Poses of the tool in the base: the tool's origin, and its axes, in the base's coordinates. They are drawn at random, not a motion.
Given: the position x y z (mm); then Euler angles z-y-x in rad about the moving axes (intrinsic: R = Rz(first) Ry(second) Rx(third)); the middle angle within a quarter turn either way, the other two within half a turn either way.
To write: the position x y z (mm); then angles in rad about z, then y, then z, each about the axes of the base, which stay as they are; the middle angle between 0 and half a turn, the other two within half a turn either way. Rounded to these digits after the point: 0 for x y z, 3 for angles.
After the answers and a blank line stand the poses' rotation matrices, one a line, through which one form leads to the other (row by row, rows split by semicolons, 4 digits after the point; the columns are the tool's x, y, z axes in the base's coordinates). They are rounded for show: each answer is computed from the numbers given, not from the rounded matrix.
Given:
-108 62 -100 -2.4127 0.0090 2.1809
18 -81 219 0.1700 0.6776 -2.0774
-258 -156 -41 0.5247 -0.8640 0.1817
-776 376 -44 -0.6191 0.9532 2.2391
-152 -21 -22 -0.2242 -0.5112 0.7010
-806 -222 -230 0.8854 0.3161 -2.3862
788 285 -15 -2.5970 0.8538 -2.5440
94 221 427 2.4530 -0.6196 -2.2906
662 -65 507 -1.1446 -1.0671 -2.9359
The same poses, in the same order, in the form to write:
-108 62 -100 1.560 2.181 2.293
18 -81 219 -0.827 1.958 2.076
-258 -156 -41 2.988 0.878 -2.380
-776 376 -44 0.509 1.938 -2.762
-152 -21 -22 2.287 0.841 -2.320
-806 -222 -230 -1.126 2.335 2.775
788 285 -15 -0.456 2.145 -0.190
94 221 427 -2.330 2.137 -2.730
662 -65 507 -3.030 2.063 -0.911

-0.7459 -0.3871 -0.5420; -0.6660 0.4225 0.6148; -0.0090 0.8196 -0.5729
0.7678 -0.4582 -0.4477; 0.1318 -0.5710 0.8103; -0.6269 -0.6812 -0.3780
0.5620 -0.6116 -0.5568; 0.3253 0.7824 -0.5311; 0.7604 0.1173 0.6387
0.4716 0.1615 -0.8669; -0.3360 -0.8760 -0.3460; -0.8153 0.4545 -0.3588
0.8503 -0.1377 -0.5079; -0.1939 0.8152 -0.5457; 0.4892 0.5625 0.6665
0.6016 0.4287 -0.6740; 0.7358 -0.6258 0.2588; -0.3109 -0.6516 -0.6919
-0.5621 -0.0655 0.8245; -0.3404 0.9268 -0.1584; -0.7538 -0.3697 -0.5432
-0.6286 0.0818 -0.7734; 0.5173 0.7865 -0.3373; 0.5807 -0.6122 -0.5367
0.1995 -0.8174 0.5404; -0.4395 -0.5676 -0.6962; 0.8758 -0.0986 -0.4725

